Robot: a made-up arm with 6 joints.
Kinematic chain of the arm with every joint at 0, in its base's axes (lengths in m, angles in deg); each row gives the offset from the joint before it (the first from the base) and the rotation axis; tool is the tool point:
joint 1: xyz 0 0 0.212 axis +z
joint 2: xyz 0 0 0 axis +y
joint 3: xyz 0 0 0.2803 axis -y
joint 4: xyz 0 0 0 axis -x
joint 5: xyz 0.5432 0 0 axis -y
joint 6: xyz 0 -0.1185 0 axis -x
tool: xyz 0 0 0
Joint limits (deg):
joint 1: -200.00..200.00
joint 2: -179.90..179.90
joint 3: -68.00..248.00
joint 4: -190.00..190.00
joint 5: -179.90..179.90
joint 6: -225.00..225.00
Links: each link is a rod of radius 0.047 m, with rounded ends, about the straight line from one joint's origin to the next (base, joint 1, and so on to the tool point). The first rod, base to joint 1, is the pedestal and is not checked.
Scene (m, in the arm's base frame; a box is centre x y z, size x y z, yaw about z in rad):
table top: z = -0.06
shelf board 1: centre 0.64 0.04 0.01 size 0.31 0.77 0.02 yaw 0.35
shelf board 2: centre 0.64 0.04 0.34 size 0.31 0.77 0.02 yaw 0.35
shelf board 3: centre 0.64 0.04 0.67 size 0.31 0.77 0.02 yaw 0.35
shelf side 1: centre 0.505 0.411 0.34 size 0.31 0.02 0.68 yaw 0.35
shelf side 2: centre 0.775 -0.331 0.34 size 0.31 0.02 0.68 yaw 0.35
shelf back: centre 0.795 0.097 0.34 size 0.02 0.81 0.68 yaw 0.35
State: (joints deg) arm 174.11 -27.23 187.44 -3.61 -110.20 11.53
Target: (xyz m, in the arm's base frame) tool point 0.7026 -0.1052 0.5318
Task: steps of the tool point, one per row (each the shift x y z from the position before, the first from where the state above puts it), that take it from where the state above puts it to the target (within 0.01 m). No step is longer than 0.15 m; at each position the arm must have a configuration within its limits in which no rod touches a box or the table.
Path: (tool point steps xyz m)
1: -0.0561 -0.0359 0.0208
2: -0.0612 -0.0261 0.0071
3: -0.0620 -0.0165 -0.0071
4: -0.0587 -0.0084 -0.0209
5: 0.0527 -0.0695 0.1161
6: 0.0184 -0.0647 0.1269
7: -0.0135 -0.0499 0.1305
8: 0.0732 0.0058 0.0246
9: 0.0773 0.0184 0.0081
10: 0.0759 0.0336 -0.0086
11: 0.0683 0.0498 -0.0241

